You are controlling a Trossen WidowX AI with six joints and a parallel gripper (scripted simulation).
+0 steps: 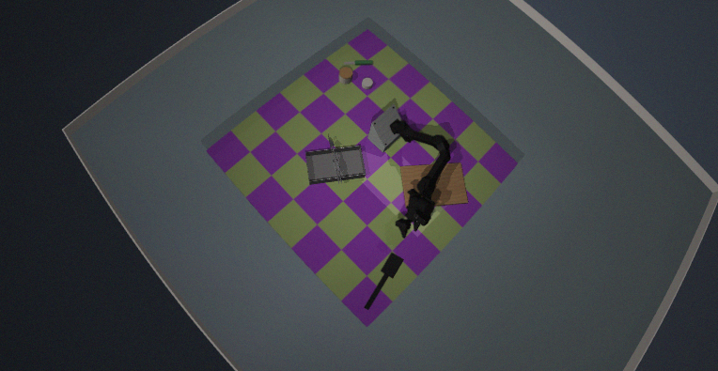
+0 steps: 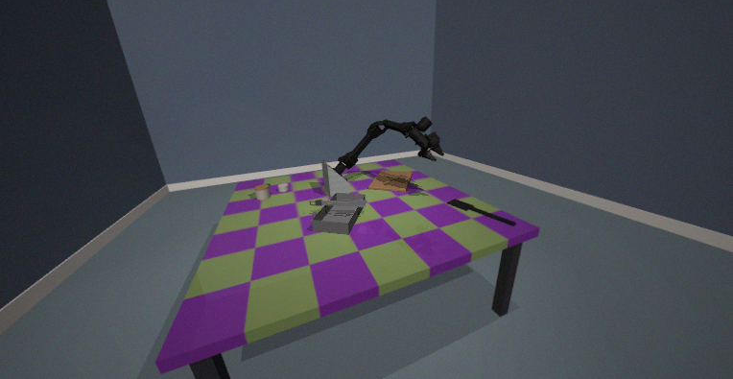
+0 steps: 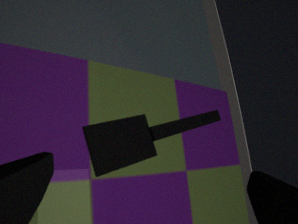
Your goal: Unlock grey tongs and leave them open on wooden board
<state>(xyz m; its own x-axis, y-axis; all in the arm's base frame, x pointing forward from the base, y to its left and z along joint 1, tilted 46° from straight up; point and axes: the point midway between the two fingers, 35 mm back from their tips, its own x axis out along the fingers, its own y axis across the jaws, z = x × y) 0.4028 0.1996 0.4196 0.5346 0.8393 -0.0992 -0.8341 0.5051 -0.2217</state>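
My gripper tip is now 54 cm to the left of the grey roasting tin, 20 cm above it and 4 cm past it. Round my gripper tip: wooden board: 37 cm behind, 22 cm below, 9 cm to the right; white cup: 79 cm to the right, 55 cm behind, 21 cm below; black spatula: 23 cm below, 20 cm ahead, 7 cm to the left.
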